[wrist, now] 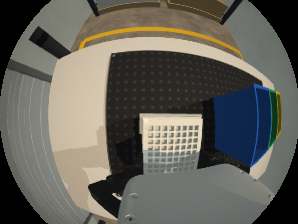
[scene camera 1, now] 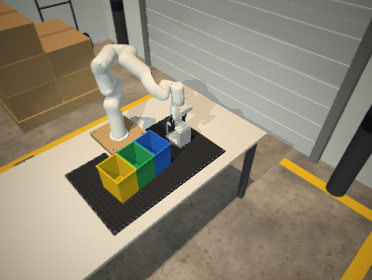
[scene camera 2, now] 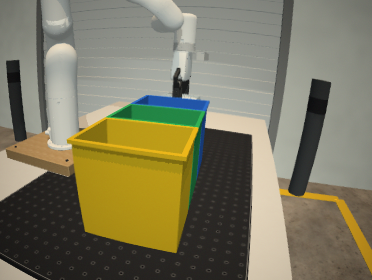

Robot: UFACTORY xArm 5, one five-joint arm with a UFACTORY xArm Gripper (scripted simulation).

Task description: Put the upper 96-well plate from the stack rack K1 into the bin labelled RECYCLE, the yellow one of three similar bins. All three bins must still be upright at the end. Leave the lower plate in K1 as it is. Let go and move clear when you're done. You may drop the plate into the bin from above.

I see my gripper (scene camera 2: 180,97), a 96-well plate (wrist: 189,137), a yellow bin (scene camera 2: 133,178), a blue bin (scene camera 2: 193,104) and a green bin (scene camera 2: 184,117).
The yellow bin shows as well in scene camera 1 (scene camera 1: 121,171). The blue bin also shows in the wrist view (wrist: 240,118) and in scene camera 1 (scene camera 1: 160,148). The green bin also shows in scene camera 1 (scene camera 1: 141,159).
